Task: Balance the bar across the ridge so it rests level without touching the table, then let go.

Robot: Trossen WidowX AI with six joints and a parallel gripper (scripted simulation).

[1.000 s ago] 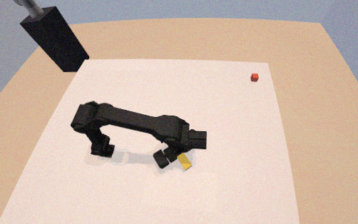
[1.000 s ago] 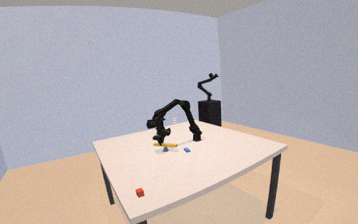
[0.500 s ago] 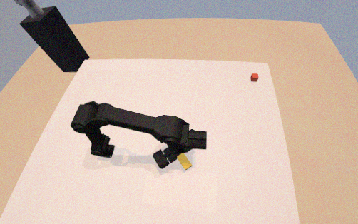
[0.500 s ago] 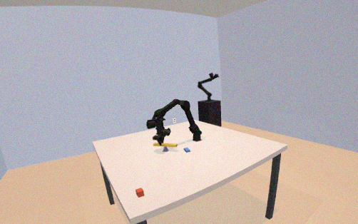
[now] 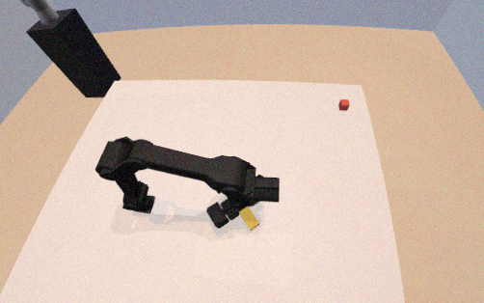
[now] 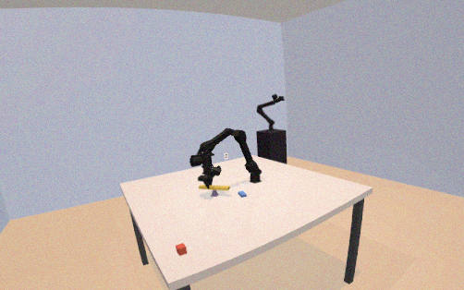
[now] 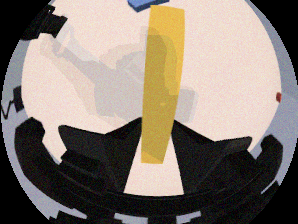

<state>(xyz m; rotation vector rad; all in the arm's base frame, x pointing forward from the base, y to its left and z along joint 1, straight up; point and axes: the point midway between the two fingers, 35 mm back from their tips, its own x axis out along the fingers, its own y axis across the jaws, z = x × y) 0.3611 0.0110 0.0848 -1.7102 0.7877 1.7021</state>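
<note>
My gripper tip is 20 mm past the yellow bar and 20 mm to the right of it. The rest, counted from my gripper tip: blue block 150 mm behind, 140 mm to the left, 40 mm below; red cube 380 mm ahead, 490 mm to the left, 30 mm below.
</note>
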